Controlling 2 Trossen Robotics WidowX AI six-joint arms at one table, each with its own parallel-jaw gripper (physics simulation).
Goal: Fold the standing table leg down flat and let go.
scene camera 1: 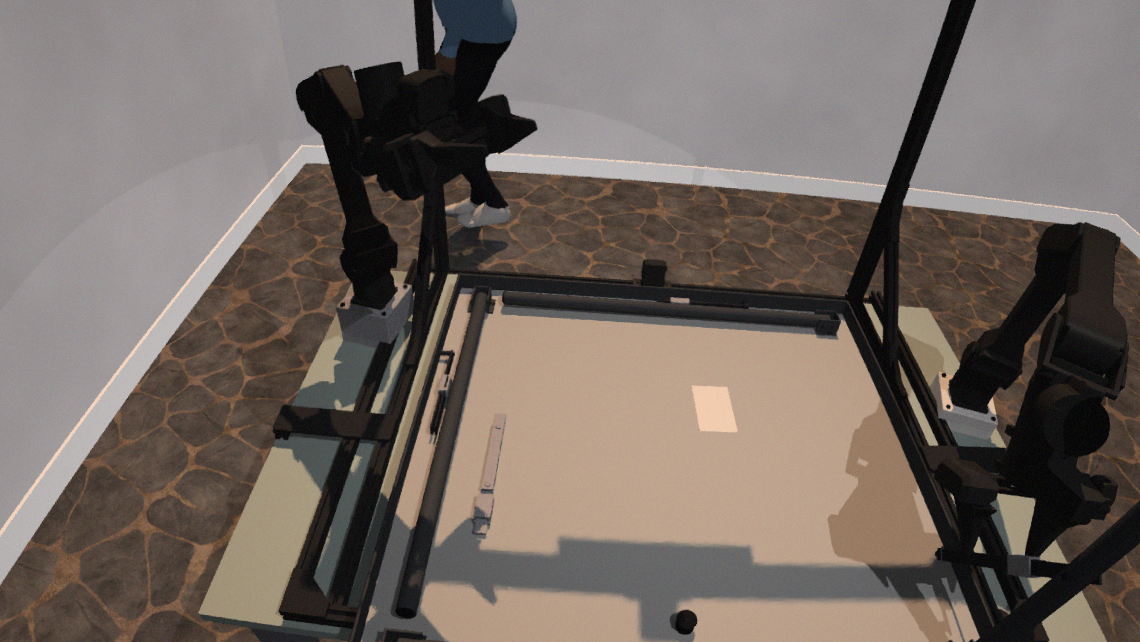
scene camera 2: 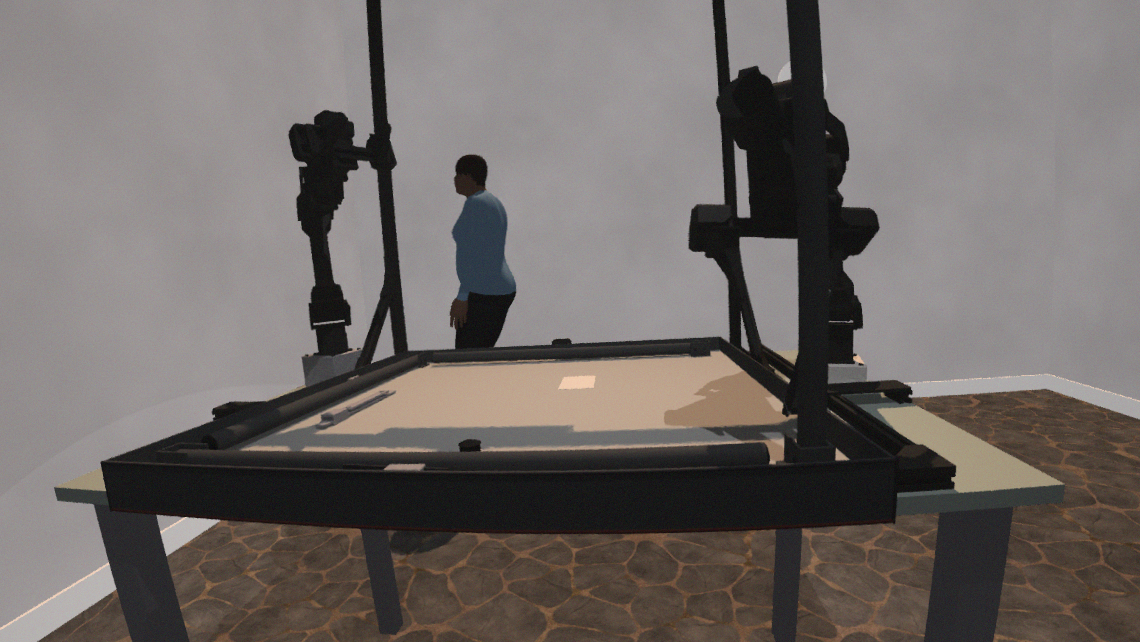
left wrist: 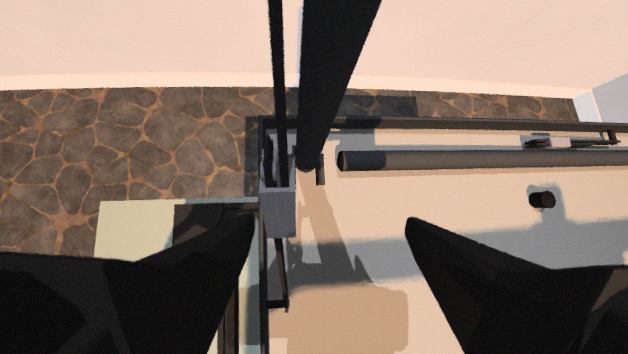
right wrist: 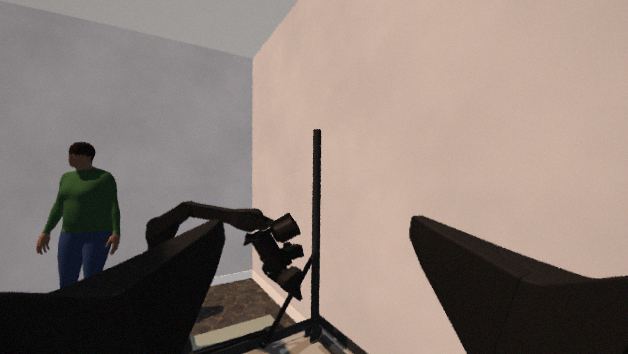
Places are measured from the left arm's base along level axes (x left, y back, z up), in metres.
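Where they show: left gripper, fingertip midpoint: (scene camera 1: 997, 558) (scene camera 2: 784, 304) (left wrist: 330, 223) (right wrist: 294, 295); right gripper, fingertip midpoint: (scene camera 1: 512, 137) (scene camera 2: 368, 121) (right wrist: 318, 227); left arm's base, link origin: (scene camera 1: 967, 397) (scene camera 2: 833, 360); right arm's base, link origin: (scene camera 1: 374, 295) (scene camera 2: 333, 352).
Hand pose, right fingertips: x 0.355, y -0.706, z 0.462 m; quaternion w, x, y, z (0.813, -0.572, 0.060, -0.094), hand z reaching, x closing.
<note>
Each offset is from my right fingertips to the top centre of the thing. "*": to the spot under its first point.
The standing table leg (scene camera 1: 1076, 562) (scene camera 2: 807, 239) (left wrist: 325, 75) (right wrist: 316, 175) is a thick dark bar, upright at the near right corner of the upturned table. Beside it runs a thin dark rod with a grey block @[dz -0.283, dx +0.102, dy +0.646 m] (scene camera 1: 1021, 566) (left wrist: 277, 212). My left gripper (scene camera 1: 999, 550) (left wrist: 330, 223) is open and empty near that corner, its fingers spread below the leg's foot in the left wrist view; how far it is from the rod I cannot tell. In scene camera 2 the leg partly hides it. My right gripper (scene camera 1: 510, 137) (right wrist: 318, 227) is open and empty, high above the back left corner.
Folded dark legs lie along the left (scene camera 1: 446, 438), back @[* dz -0.452, dx -0.365, dy +0.152 m] (scene camera 1: 670, 309) and front @[* dz -0.428, dx +0.257, dy +0.354 m] (scene camera 2: 478, 456) rims. Dark braced posts (scene camera 1: 917, 119) (scene camera 2: 382, 199) rise at the back corners. A pale bar @[dz -0.446, dx +0.076, dy -0.002 m] (scene camera 1: 493, 454) and a black knob @[dz -0.436, dx +0.205, dy +0.306 m] (scene camera 1: 686, 621) are on the panel. A person (scene camera 2: 482, 247) stands beyond the table.
</note>
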